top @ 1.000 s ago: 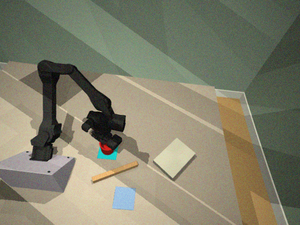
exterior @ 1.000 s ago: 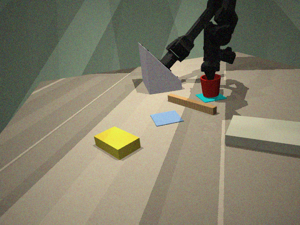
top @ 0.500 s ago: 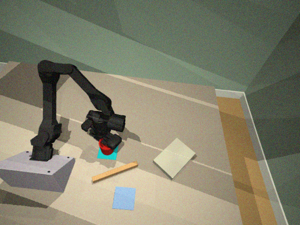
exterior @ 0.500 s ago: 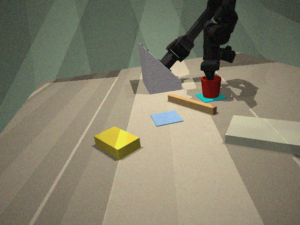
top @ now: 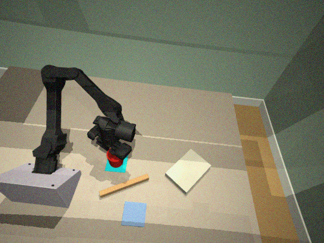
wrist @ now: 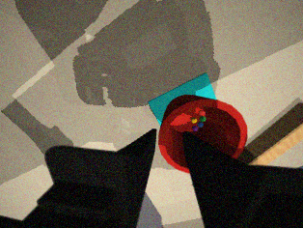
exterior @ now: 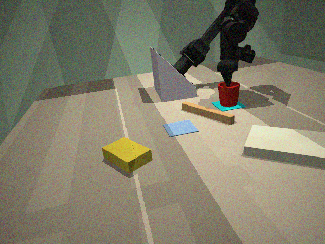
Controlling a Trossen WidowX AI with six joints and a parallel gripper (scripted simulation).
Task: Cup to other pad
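Right now the red cup is 2 cm below my gripper tip, 2 cm ahead of it and 1 cm to the right of it. Also, from my gripper tip: cyan pad 7 cm below, 3 cm ahead, 1 cm to the right; wooden bar 12 cm to the right, 8 cm ahead, 6 cm below; blue pad 23 cm to the right, 13 cm ahead, 7 cm below.
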